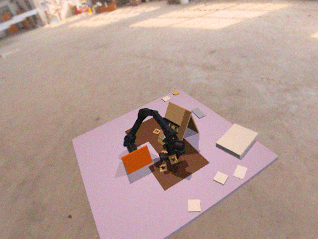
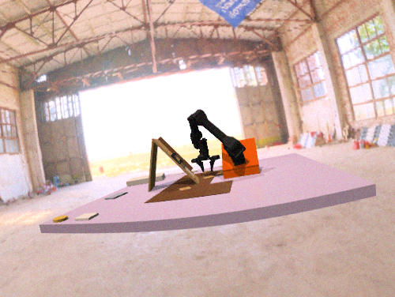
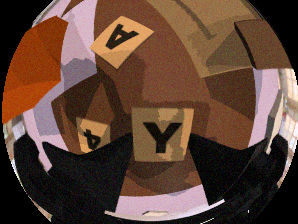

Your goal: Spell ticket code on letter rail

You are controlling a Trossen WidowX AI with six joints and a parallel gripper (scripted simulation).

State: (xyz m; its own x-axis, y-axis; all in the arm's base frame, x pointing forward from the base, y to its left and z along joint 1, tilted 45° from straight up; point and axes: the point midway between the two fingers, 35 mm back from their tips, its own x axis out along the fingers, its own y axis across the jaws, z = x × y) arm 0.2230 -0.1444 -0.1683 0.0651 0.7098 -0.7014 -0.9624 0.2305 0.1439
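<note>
The white ticket is 80 mm ahead of my gripper tip, 190 mm to the left of it and 50 mm above it. From my gripper tip the other things lie so: cream slab: 500 mm ahead, 150 mm to the right; brown mat: 20 mm behind, 210 mm to the left, 20 mm below; grey plate: 510 mm ahead, 340 mm to the left, 20 mm below.
</note>
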